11 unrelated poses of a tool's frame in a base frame.
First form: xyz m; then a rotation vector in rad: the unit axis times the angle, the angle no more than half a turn.
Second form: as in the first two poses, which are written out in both.
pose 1, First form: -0.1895 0.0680 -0.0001 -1.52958 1.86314 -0.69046
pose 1, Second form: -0.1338 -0.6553 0.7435 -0.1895; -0.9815 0.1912 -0.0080 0.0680; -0.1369 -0.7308 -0.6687 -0.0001; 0 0 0 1
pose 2, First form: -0.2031 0.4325 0.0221 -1.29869 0.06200 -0.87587
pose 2, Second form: 0.6873 0.5260 0.5009 -0.2031; -0.5914 0.0047 0.8064 0.4325; 0.4218 -0.8504 0.3143 0.0221; 0 0 0 1
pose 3, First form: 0.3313 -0.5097 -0.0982 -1.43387 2.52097 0.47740
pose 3, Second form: -0.5085 -0.8609 0.0155 0.3313; -0.7956 0.4767 0.3738 -0.5097; -0.3292 0.1777 -0.9274 -0.0982; 0 0 0 1
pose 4, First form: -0.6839 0.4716 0.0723 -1.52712 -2.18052 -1.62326
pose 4, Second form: -0.5200 0.6972 0.4934 -0.6839; 0.6727 -0.0217 0.7396 0.4716; 0.5264 0.7165 -0.4577 0.0723; 0 0 0 1
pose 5, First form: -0.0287 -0.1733 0.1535 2.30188 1.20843 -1.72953
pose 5, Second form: 0.0870 0.5811 -0.8092 -0.0287; 0.5600 -0.7003 -0.4427 -0.1733; -0.8239 -0.4146 -0.3863 0.1535; 0 0 0 1
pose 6, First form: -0.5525 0.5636 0.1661 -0.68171 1.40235 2.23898
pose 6, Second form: -0.7963 -0.5755 -0.1864 -0.5525; 0.0834 -0.4097 0.9084 0.5636; -0.5992 0.7077 0.3743 0.1661; 0 0 0 1
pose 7, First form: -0.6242 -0.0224 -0.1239 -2.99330 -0.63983 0.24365
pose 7, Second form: 0.9007 0.4001 -0.1693 -0.6242; 0.4114 -0.9108 0.0361 -0.0224; -0.1397 -0.1022 -0.9849 -0.1239; 0 0 0 1
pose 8, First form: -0.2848 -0.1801 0.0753 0.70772 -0.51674 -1.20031
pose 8, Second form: 0.2922 0.6532 -0.6986 -0.2848; -0.9564 0.1952 -0.2174 -0.1801; -0.0056 0.7316 0.6817 0.0753; 0 0 0 1
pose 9, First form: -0.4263 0.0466 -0.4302 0.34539 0.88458 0.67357
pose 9, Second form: 0.4486 -0.3951 0.8016 -0.4263; 0.6677 0.7444 -0.0067 0.0466; -0.5941 0.5382 0.5978 -0.4302; 0 0 0 1
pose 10, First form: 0.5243 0.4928 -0.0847 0.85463 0.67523 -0.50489
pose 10, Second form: 0.6853 0.6476 0.3333 0.5243; -0.1366 0.5637 -0.8146 0.4928; -0.7154 0.5127 0.4747 -0.0847; 0 0 0 1
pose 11, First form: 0.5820 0.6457 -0.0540 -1.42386 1.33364 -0.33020
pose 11, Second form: 0.3266 -0.5242 0.7865 0.5820; -0.8306 0.2379 0.5035 0.6457; -0.4510 -0.8177 -0.3577 -0.0540; 0 0 0 1
